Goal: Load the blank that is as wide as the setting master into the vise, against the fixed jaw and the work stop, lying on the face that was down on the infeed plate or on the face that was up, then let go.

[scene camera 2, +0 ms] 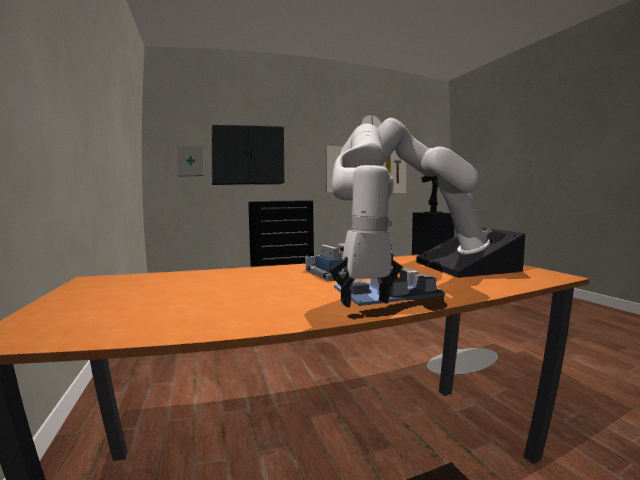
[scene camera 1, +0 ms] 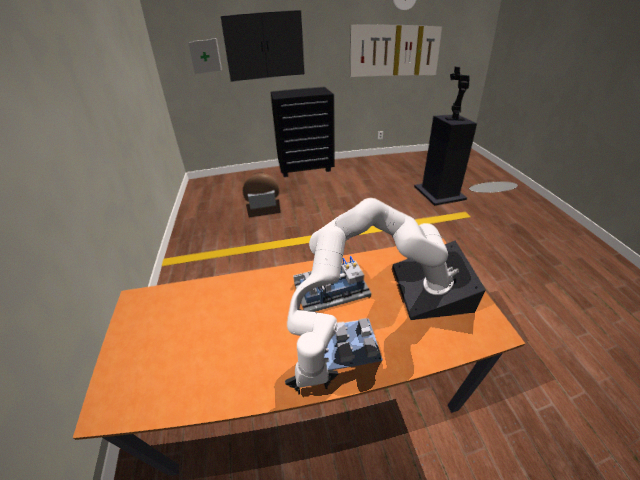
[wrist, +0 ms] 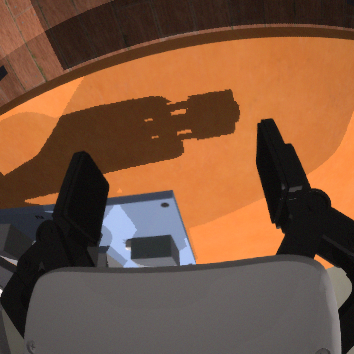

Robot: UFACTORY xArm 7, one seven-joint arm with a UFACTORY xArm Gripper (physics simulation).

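Places are measured from the arm's base along level axes (x ahead, y left, z up), in millimetres.
Where they show: gripper, fingertip midpoint: (scene camera 2: pixel 365 303) (scene camera 1: pixel 312 387) (wrist: pixel 172 154); arm's base, link origin: (scene camera 2: pixel 474 247) (scene camera 1: pixel 438 282).
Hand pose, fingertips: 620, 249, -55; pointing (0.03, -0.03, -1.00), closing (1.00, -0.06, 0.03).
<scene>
Things, the pixels of their top centre, and the offset from my fingertips, as dx, dy, dz. Level surfaces: height alone.
- blue infeed plate, top centre: (wrist: pixel 87 248) (scene camera 2: pixel 387 288) (scene camera 1: pixel 342 343) -157, -144, -18
- low block with a dark top, top centre: (wrist: pixel 156 265) (scene camera 2: pixel 357 282) -66, -154, +7
- block, top centre: (wrist: pixel 10 258) (scene camera 2: pixel 425 276) (scene camera 1: pixel 370 344) -243, -89, +18
- grey vise, top centre: (scene camera 2: pixel 354 243) (scene camera 1: pixel 331 273) -201, -428, +73
- orange table, surface height: dz -26
My gripper (scene camera 1: pixel 311 388) (scene camera 2: pixel 364 301) (wrist: pixel 172 154) is open and empty, pointing down above the table beside the front left corner of the blue infeed plate (scene camera 1: pixel 364 362) (scene camera 2: pixel 423 296) (wrist: pixel 167 220). Several grey blocks stand on the plate. One low block with a dark top (scene camera 2: pixel 360 286) (wrist: pixel 152 247) is near the plate's end; another block (scene camera 2: pixel 426 283) is at the opposite end. In the wrist view my left finger and the gripper body hide part of the plate. The blue and grey vise (scene camera 1: pixel 338 288) (scene camera 2: pixel 324 262) stands behind the plate. I cannot tell which block matches the setting master's width.
The orange table (scene camera 1: pixel 206 351) (scene camera 2: pixel 180 310) has its front edge close to my gripper. The arm's black base (scene camera 1: pixel 413 299) (scene camera 2: pixel 496 255) stands at the right end of the table. The forearm passes over the vise in the first scene view and hides part of it.
</scene>
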